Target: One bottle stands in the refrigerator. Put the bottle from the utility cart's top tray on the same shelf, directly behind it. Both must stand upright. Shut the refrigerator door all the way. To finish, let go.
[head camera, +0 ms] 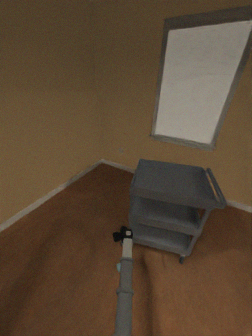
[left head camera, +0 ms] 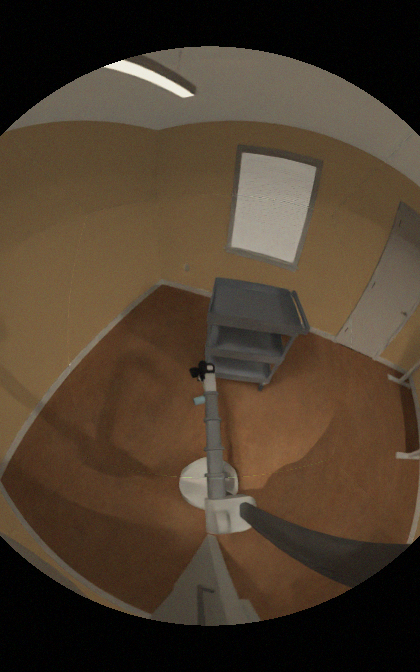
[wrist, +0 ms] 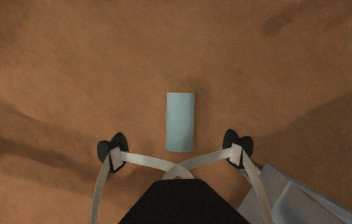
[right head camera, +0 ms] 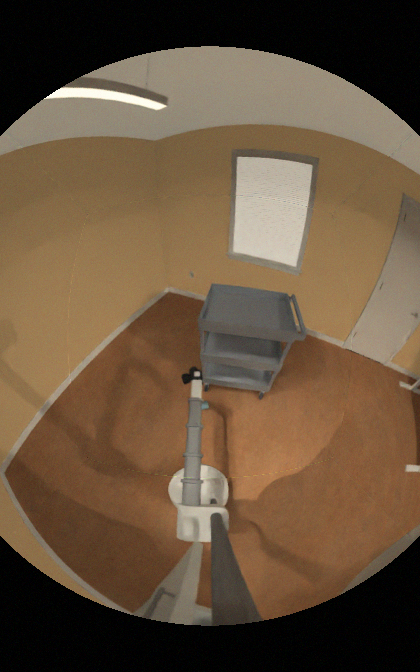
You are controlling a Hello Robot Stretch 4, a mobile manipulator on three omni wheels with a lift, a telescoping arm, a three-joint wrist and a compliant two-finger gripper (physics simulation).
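Frame: origin at the robot's base, x right, y back, z down, level; centimetres.
Seen in the pictures: gripper, fingertip midpoint: (wrist: 175, 143).
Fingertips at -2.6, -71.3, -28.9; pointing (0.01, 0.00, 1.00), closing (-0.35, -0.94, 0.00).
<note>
A point is followed by its place in that frame, as x, y, z.
A light blue cylindrical bottle (head camera: 118, 267) {-7.5, -70.3, -4.1} (left head camera: 199, 400) (right head camera: 205, 405) (wrist: 180, 122) {-2.2, -73.1, -4.3} lies on its side on the floor, partly hidden by the arm in the head views. My gripper (head camera: 120, 234) (left head camera: 196, 372) (right head camera: 187, 376) (wrist: 175, 143) {-2.6, -71.3, -29.0} is open and empty above the floor; in the wrist view the bottle shows between and beyond the spread fingers. The grey utility cart (head camera: 170, 196) {29.4, -87.2, -80.7} (left head camera: 250, 318) (right head camera: 250, 329) stands close by on the right, with no bottle on its top tray. A pale panel with a handle (left head camera: 207, 592) (right head camera: 165, 595), apparently the refrigerator door, shows at the bottom; the shelf and its bottle do not show.
A corner of the cart (wrist: 267, 185) {2.7, -92.2, -14.8} shows at the lower right of the wrist view. A wall with a window (head camera: 197, 85) {71.7, -204.2, -147.9} is behind the cart. A room door (left head camera: 382, 295) (right head camera: 387, 300) is at the right. White feet of some furniture (left head camera: 407, 455) (right head camera: 413, 468) stand at the far right.
</note>
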